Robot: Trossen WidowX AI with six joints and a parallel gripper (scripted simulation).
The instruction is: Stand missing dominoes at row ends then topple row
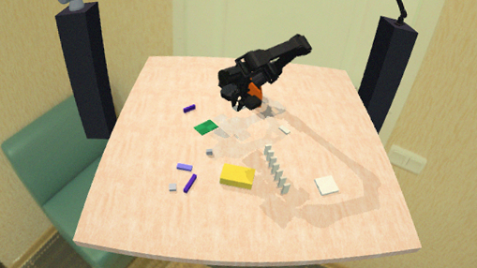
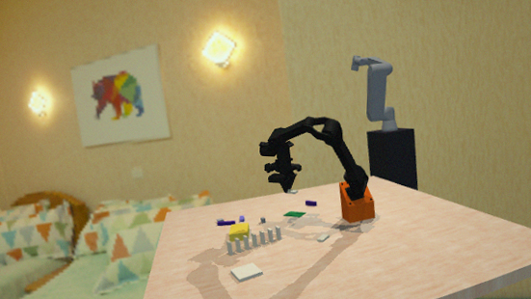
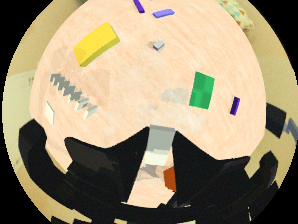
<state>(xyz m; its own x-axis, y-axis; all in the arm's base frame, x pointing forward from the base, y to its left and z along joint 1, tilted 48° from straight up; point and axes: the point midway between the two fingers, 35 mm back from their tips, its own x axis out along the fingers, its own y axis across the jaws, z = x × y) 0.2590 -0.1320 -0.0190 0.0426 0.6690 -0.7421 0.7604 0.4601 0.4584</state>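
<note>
Now: gripper tip 6 cm past the green tile, 12 cm to the left of it and 15 cm above it. From my gripper tip the other things lie so: white flat tile: 28 cm ahead, 35 cm to the left, 14 cm below; yellow block: 23 cm ahead, 1 cm to the left, 13 cm below.
</note>
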